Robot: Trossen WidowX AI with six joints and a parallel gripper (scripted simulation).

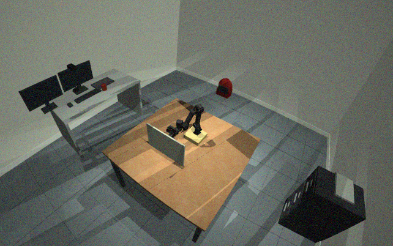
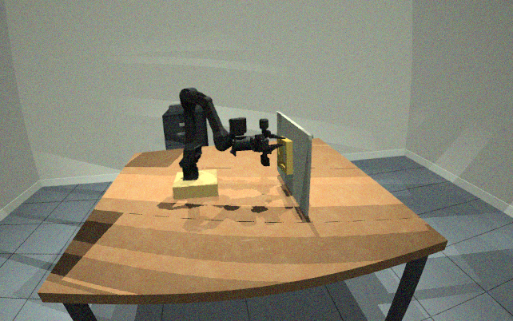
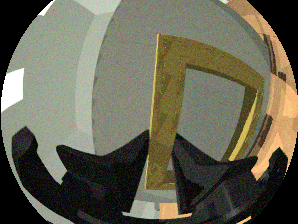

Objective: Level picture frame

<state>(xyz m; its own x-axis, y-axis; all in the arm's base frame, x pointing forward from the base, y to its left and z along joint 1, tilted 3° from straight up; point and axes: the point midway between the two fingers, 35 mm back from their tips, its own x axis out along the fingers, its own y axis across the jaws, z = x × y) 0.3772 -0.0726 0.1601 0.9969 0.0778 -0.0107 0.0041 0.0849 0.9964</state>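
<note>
Right now my gripper tip is 50 mm above the yellow picture frame and 10 mm to the left of it. Also, from my gripper tip: grey wall panel: 70 mm below, 20 mm ahead.
</note>
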